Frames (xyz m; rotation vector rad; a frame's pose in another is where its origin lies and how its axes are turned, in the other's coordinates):
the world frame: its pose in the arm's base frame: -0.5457 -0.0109 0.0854 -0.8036 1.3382 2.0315
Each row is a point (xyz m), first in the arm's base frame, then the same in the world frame.
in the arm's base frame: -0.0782 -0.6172 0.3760
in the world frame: -0.6034 0.0309 -0.5527
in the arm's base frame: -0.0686 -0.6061 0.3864
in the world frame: -0.6160 0.0262 -0.5407
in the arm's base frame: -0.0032 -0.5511 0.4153
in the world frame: -0.6730 -0.0233 -0.4914
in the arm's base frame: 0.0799 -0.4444 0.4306
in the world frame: -0.7247 -0.1112 -0.4012
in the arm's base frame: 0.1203 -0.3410 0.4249
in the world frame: -0.7331 -0.1790 -0.3135
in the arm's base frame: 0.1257 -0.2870 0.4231
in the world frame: -0.7281 -0.2021 -0.2646
